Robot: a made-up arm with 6 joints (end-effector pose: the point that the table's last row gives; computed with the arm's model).
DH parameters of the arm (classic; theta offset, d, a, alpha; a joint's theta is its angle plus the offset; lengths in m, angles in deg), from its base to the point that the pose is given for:
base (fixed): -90 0.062 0 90
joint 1: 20.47 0 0.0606 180
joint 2: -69.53 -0.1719 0.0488 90
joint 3: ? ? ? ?
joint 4: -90 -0.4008 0.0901 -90
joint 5: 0 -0.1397 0.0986 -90
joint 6: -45.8 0 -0.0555 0
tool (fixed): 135.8 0.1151 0 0
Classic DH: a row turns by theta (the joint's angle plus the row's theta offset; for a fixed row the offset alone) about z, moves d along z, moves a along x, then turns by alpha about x.
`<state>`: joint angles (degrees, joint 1 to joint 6).
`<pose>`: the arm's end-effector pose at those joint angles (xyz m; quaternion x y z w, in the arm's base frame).
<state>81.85 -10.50 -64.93 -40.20 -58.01 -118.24</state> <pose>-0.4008 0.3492 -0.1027 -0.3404 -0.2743 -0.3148 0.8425</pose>
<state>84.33 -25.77 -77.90 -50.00 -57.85 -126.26</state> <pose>-0.4586 0.2054 -0.2200 -0.4863 -0.3689 -0.1885 0.7693</pose>
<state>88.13 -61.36 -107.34 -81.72 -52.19 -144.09</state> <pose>-0.5572 -0.2742 -0.1783 -0.6822 -0.4985 0.2568 0.4692</pose>
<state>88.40 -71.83 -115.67 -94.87 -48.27 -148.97</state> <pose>-0.5629 -0.4089 -0.0586 -0.6751 -0.4843 0.4264 0.3574</pose>
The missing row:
joint 3: -90 0.3148 0.12 90
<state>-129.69 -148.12 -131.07 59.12 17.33 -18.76</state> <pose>-0.4871 -0.0245 -0.4027 0.4419 -0.7314 -0.2724 0.4422</pose>
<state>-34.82 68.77 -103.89 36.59 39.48 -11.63</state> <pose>-0.6868 -0.0050 0.2117 0.5228 -0.0003 -0.8034 0.2849</pose>
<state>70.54 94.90 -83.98 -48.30 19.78 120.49</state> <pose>-0.7028 0.2101 0.3703 -0.7126 -0.1236 0.6238 0.2962</pose>
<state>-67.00 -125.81 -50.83 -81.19 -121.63 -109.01</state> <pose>-0.3289 0.3625 -0.2742 -0.4104 0.4389 -0.4072 0.6879</pose>
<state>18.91 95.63 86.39 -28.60 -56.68 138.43</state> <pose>0.2112 -0.0170 0.2401 -0.8353 0.4485 -0.2199 0.2296</pose>
